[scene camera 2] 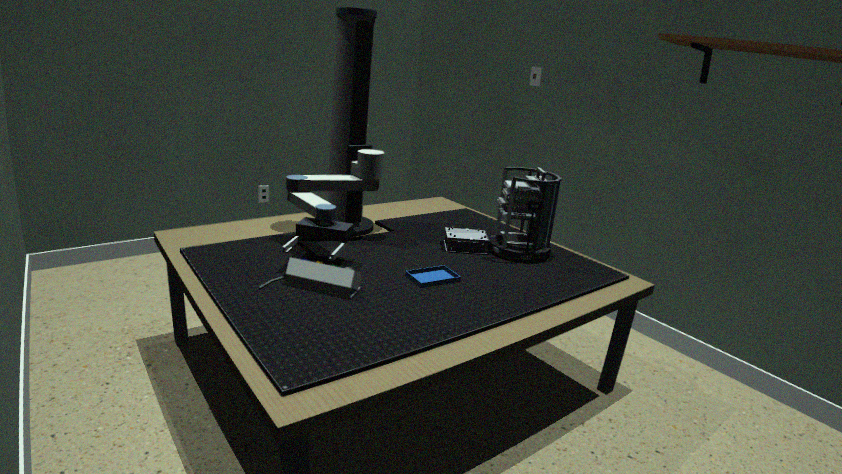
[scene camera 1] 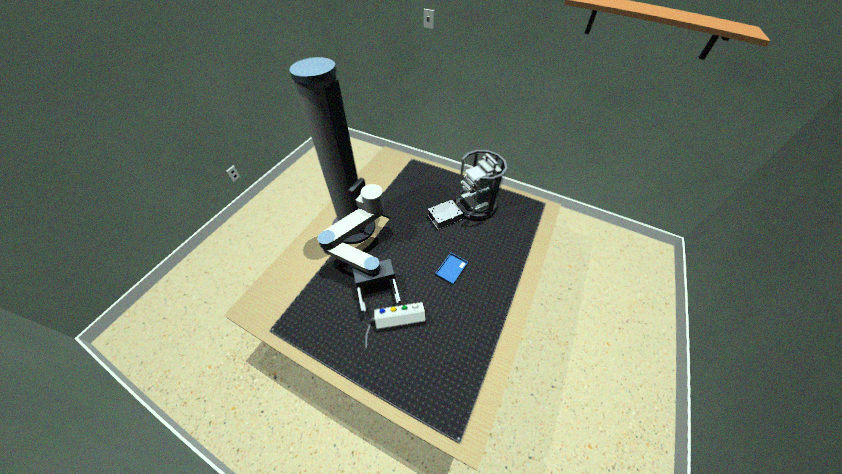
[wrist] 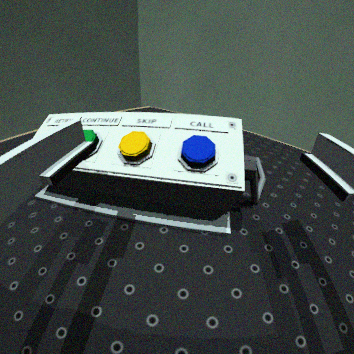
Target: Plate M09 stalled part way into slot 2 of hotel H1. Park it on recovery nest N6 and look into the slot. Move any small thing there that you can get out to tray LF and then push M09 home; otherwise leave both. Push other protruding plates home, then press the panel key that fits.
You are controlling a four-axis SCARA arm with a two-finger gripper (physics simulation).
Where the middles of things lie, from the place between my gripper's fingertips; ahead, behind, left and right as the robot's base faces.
Right now my hand is 2 cm above the blue CALL button [wrist: 197, 150], 1 cm to the left of it and 1 cm short of it. From my hand the other things lie so: yellow SKIP button [wrist: 134, 145] 5 cm ahead, 2 cm to the left, 2 cm below; round plate rack [scene camera 2: 523, 236] 86 cm to the left, 14 cm ahead, 9 cm above.
